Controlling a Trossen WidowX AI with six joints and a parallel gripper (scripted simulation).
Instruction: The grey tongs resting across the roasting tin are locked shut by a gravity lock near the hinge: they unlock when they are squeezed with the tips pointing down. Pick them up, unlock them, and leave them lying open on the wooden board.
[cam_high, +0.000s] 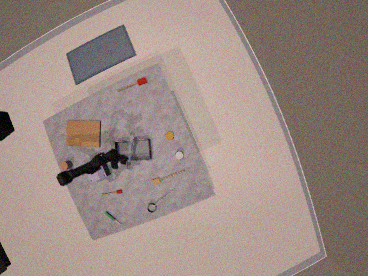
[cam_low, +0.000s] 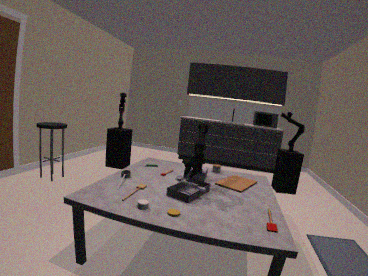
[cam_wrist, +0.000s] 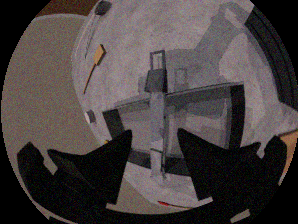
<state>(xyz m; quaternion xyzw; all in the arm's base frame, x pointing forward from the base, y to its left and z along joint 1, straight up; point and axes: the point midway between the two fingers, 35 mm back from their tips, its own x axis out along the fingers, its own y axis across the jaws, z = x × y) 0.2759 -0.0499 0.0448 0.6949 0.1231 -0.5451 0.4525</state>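
Right now the roasting tin is 6 cm ahead of my gripper tip, 3 cm to the left of it and 7 cm below it. Round my gripper tip: yellow disc 39 cm ahead, 2 cm to the right, 9 cm below; white disc 39 cm ahead, 20 cm to the right, 8 cm below; red-tipped stick 31 cm behind, 22 cm to the right, 9 cm below.
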